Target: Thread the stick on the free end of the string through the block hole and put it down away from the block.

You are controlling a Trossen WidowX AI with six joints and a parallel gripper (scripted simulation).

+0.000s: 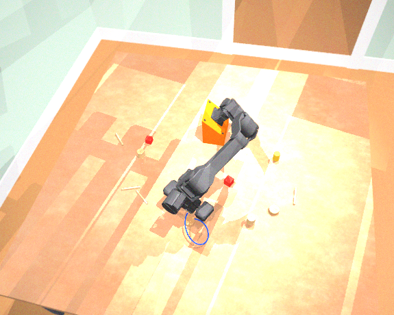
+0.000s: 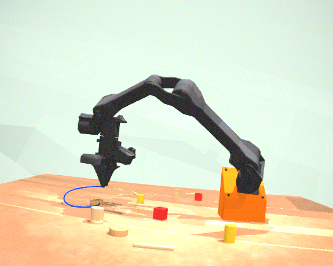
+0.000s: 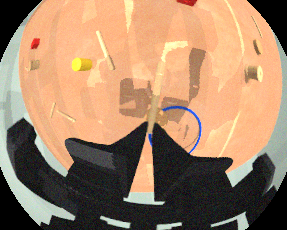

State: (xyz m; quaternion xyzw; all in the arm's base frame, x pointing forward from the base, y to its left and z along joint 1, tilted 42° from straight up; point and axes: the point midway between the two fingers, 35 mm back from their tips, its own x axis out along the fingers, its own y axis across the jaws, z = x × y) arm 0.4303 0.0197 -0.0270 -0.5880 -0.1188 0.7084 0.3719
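Right now my gripper tip is 5 cm above the round wooden button and 2 cm short of it. The rest, counted from my gripper tip: red cube 18 cm behind, 11 cm to the left, 4 cm below; then loose stick 37 cm to the left, 20 cm behind, 5 cm below; then thin wooden stick 1 cm to the left, 1 cm behind.
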